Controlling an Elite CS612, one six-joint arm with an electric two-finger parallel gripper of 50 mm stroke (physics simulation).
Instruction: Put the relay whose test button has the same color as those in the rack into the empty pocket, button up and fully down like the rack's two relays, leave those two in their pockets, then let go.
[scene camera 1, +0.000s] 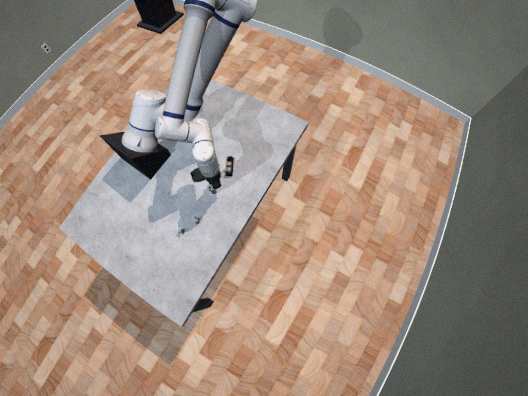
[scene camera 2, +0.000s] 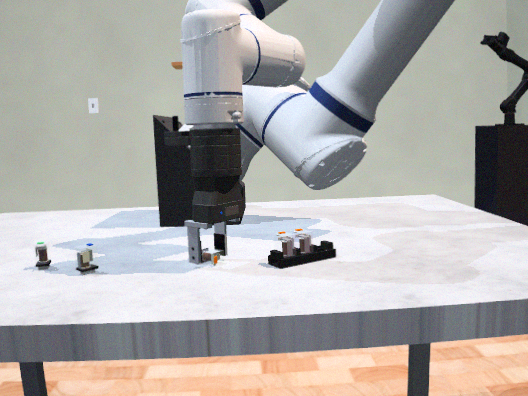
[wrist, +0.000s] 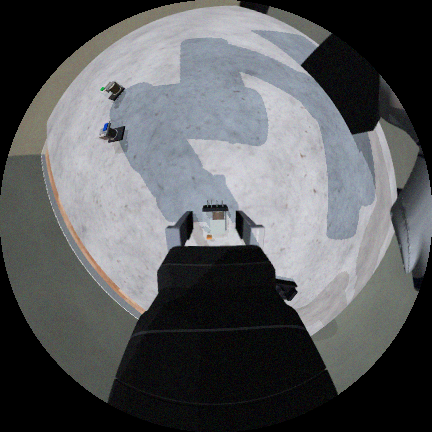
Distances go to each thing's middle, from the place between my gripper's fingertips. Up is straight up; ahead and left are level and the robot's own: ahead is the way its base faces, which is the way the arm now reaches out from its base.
I see my gripper 150 mm to the right of the black rack (scene camera 2: 325, 250) and 10 mm short of it.
